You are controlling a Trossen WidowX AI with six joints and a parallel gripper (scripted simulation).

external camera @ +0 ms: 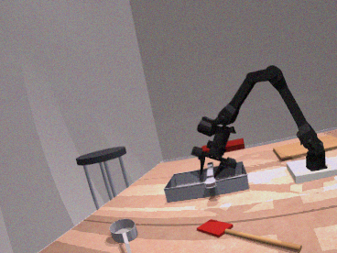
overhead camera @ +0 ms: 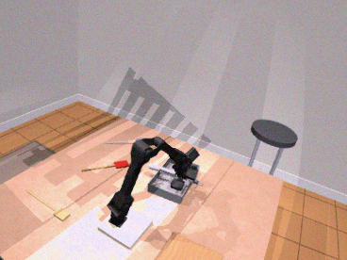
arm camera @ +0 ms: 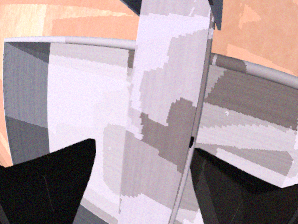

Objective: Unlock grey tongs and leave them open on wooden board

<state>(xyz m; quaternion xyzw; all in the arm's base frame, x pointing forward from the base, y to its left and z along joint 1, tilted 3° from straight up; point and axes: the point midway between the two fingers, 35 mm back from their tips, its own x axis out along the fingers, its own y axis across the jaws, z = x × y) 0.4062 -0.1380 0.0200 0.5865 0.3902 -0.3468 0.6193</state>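
Now: the roasting tin 1 cm behind my gripper tip, 4 cm to the left of it and 1 cm below it. Also, from my gripper tip: wooden board: 53 cm behind, 22 cm to the right, 3 cm below.
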